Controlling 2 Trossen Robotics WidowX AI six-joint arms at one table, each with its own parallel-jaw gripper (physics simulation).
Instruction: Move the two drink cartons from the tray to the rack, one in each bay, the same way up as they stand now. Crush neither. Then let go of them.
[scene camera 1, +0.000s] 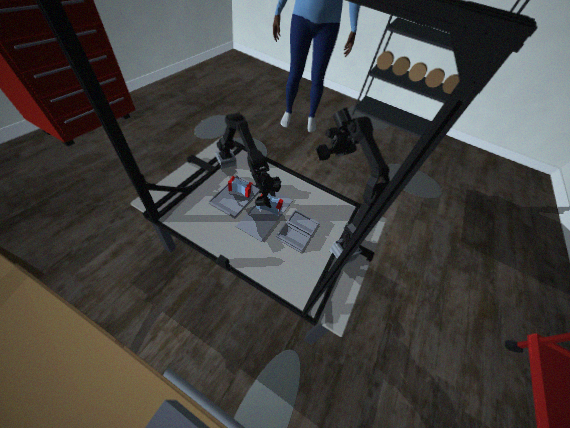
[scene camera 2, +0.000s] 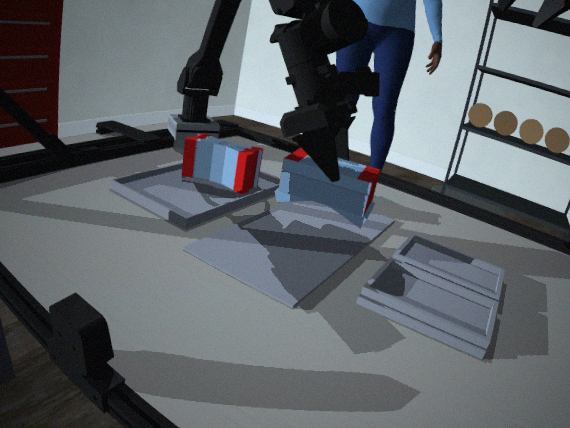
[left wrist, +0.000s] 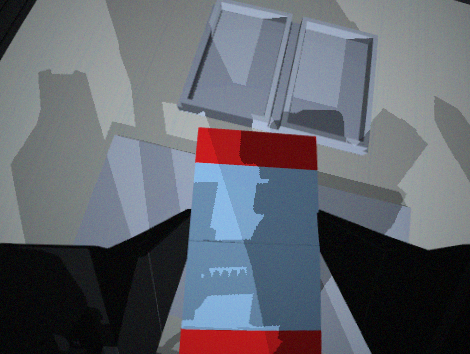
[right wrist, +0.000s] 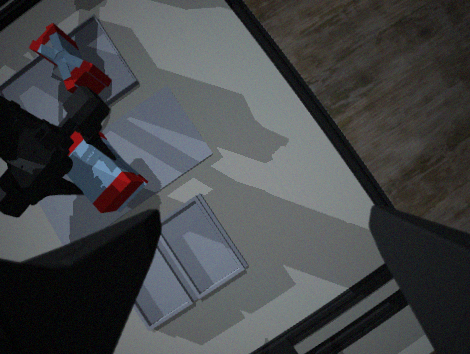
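Pixels of known places: left gripper, fingertip midpoint: (scene camera 1: 272, 203) (scene camera 2: 341, 175) (left wrist: 252, 216) (right wrist: 100, 175); right gripper, fingertip midpoint: (scene camera 1: 327, 157) (scene camera 2: 518, 19) (right wrist: 264, 218); left arm's base, origin of the base link: (scene camera 1: 225, 155) (scene camera 2: 193, 119).
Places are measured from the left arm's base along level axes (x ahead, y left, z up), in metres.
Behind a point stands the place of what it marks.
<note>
My left gripper (scene camera 1: 265, 200) {y 0.086, x 0.483, z 0.042 m} (scene camera 2: 334, 175) {y 0.086, x 0.483, z 0.042 m} (left wrist: 252, 216) {y 0.086, x 0.483, z 0.042 m} is shut on a light blue carton with red ends (scene camera 2: 322, 190) {y 0.052, x 0.496, z 0.025 m} (left wrist: 250, 200) {y 0.093, x 0.487, z 0.054 m} (right wrist: 97, 167) {y 0.089, x 0.472, z 0.055 m}, its fingers on the carton's two long sides. It holds this carton over the flat grey plate (scene camera 2: 300, 260). The other carton (scene camera 1: 240, 186) {y -0.014, x 0.280, z 0.003 m} (scene camera 2: 222, 162) {y -0.014, x 0.283, z -0.011 m} (right wrist: 65, 60) {y 0.002, x 0.277, z 0.018 m}, also light blue with red ends and narrower at its middle, stands in the tray (scene camera 1: 226, 202) {y -0.113, x 0.321, z -0.050 m} (scene camera 2: 145, 201) {y -0.154, x 0.362, z -0.046 m}. The two-bay rack (scene camera 1: 299, 228) {y 0.179, x 0.638, z -0.040 m} (scene camera 2: 445, 277) {y 0.178, x 0.636, z -0.039 m} (left wrist: 283, 75) {y 0.170, x 0.633, z -0.046 m} (right wrist: 179, 270) {y 0.183, x 0.652, z -0.046 m} holds no carton. My right gripper (right wrist: 264, 218) {y 0.319, x 0.528, z 0.320 m} is open and empty, high up away from the cartons.
The flat plate lies between tray and rack. A black frame rail (scene camera 1: 190, 241) {y -0.368, x 0.495, z -0.061 m} (right wrist: 320, 110) {y 0.447, x 0.374, z -0.041 m} runs round the table, with a black block (scene camera 1: 223, 261) {y -0.253, x 0.677, z -0.003 m} (scene camera 2: 82, 330) {y -0.247, x 0.685, z -0.003 m} on its near side. A person (scene camera 1: 315, 55) stands behind the table, beside shelves (scene camera 1: 410, 80) farther back.
</note>
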